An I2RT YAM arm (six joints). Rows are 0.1 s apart.
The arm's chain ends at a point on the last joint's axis. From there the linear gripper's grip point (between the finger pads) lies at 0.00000 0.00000 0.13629 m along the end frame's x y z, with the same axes.
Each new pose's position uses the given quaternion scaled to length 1; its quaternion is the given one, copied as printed.
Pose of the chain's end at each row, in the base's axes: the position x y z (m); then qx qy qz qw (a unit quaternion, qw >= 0):
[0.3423 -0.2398 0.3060 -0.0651 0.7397 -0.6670 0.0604]
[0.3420 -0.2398 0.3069 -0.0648 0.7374 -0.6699 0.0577]
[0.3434 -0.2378 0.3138 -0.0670 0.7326 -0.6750 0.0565]
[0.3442 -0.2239 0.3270 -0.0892 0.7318 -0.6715 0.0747]
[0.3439 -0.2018 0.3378 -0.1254 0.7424 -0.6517 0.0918]
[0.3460 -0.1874 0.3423 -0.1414 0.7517 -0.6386 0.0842]
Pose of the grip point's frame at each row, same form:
[0.3663 -0.3732 0.2920 -0.0651 0.7397 -0.6670 0.0604]
[0.3654 -0.3734 0.2938 -0.0648 0.7374 -0.6699 0.0577]
[0.3670 -0.3716 0.3026 -0.0670 0.7326 -0.6750 0.0565]
[0.3754 -0.3560 0.3151 -0.0892 0.7318 -0.6715 0.0747]
[0.3848 -0.3305 0.3196 -0.1254 0.7424 -0.6517 0.0918]
[0.3879 -0.3150 0.3191 -0.1414 0.7517 -0.6386 0.0842]

